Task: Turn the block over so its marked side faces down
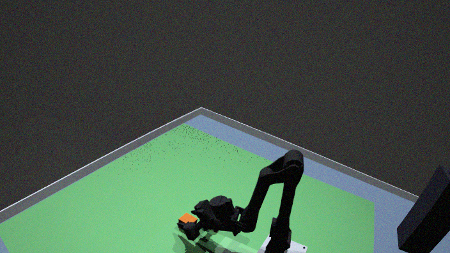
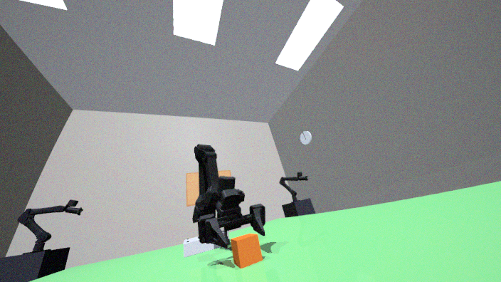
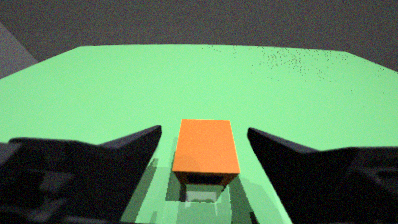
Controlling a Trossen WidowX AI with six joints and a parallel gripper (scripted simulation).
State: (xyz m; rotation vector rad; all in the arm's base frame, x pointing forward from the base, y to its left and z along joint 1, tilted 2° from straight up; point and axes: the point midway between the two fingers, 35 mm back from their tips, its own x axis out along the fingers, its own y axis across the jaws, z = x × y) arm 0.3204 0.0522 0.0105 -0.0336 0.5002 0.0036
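Right now my gripper tip is 3 cm past the orange block and 2 cm above it.
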